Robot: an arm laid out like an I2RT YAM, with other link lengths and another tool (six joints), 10 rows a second.
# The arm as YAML. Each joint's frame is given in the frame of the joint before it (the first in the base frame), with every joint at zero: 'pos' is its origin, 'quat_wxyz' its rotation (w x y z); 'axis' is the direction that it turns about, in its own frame. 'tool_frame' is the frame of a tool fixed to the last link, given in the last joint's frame.
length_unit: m
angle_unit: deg
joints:
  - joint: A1
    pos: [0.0, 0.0, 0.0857]
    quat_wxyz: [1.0, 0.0, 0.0, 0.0]
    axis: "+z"
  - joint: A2
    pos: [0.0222, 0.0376, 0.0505]
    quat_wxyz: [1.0, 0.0, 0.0, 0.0]
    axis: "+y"
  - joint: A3
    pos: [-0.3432, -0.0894, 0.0]
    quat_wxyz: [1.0, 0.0, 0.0, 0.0]
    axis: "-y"
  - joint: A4
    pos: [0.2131, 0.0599, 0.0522]
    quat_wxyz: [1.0, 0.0, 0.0, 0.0]
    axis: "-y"
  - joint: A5
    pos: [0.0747, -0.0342, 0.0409]
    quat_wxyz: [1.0, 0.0, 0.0, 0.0]
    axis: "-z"
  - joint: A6
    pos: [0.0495, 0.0, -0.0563]
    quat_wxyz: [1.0, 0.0, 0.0, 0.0]
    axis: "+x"
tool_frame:
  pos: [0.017, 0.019, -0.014]
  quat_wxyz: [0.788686, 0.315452, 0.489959, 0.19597]
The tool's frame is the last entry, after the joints.
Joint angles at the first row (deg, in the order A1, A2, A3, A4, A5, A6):
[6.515 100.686 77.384 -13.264 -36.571 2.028]
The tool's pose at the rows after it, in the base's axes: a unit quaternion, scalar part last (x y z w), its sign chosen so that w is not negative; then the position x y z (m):
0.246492 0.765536 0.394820 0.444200 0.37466 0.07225 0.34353
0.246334 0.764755 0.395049 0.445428 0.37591 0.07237 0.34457
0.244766 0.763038 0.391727 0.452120 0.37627 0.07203 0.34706
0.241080 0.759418 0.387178 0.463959 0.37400 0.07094 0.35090
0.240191 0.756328 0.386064 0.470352 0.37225 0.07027 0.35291
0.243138 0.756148 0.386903 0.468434 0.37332 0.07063 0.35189
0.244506 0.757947 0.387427 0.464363 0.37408 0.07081 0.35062
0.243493 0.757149 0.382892 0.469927 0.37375 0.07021 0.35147
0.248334 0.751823 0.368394 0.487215 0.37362 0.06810 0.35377
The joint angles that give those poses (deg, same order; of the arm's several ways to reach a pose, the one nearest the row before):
[6.503 101.074 77.607 -13.228 -36.827 1.999]
[6.504 101.203 77.992 -13.301 -36.781 2.033]
[6.526 100.998 78.349 -13.423 -36.126 1.777]
[6.525 100.174 78.173 -13.199 -35.161 1.272]
[6.504 99.609 77.794 -12.703 -34.739 1.236]
[6.520 99.820 77.741 -12.426 -34.799 1.658]
[6.503 100.108 77.883 -12.699 -35.047 1.757]
[6.509 99.880 77.873 -12.720 -34.344 1.441]
[6.490 99.180 77.531 -12.030 -31.846 1.490]

